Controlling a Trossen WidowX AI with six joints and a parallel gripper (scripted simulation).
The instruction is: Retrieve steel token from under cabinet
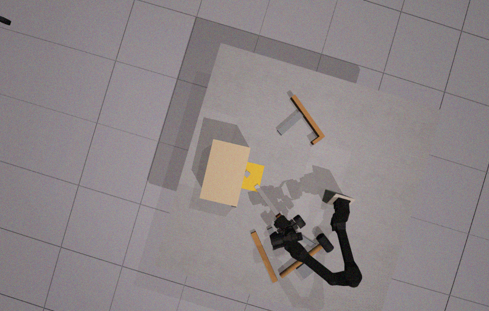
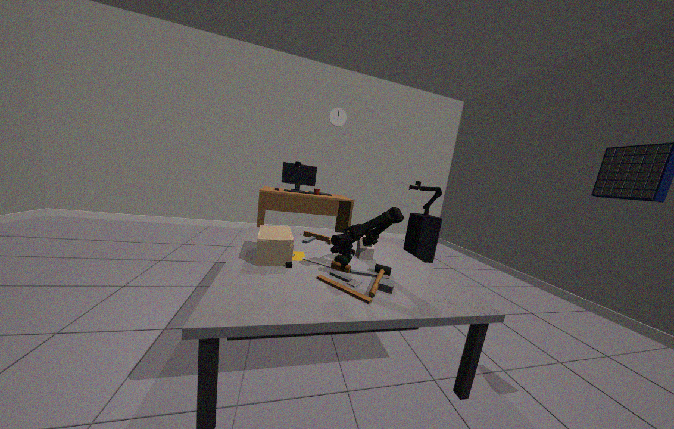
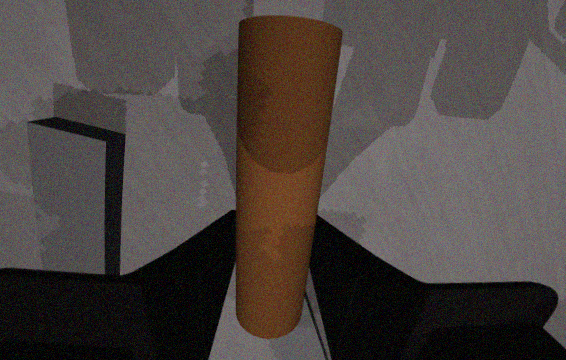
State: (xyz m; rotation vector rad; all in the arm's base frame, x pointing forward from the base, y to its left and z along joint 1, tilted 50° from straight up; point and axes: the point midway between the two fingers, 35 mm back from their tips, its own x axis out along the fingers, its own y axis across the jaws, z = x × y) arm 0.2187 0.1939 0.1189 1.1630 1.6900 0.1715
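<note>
My gripper tip is now 1 cm short of the grey l-shaped bracket and 12 cm to the right of it. From my gripper tip the other things lie so: grey block (17 cm behind, 20 cm to the left, 1 cm above); then wooden stick (6 cm ahead, 20 cm to the left); then grey steel token (28 cm ahead, 21 cm to the right, 1 cm below).
</note>
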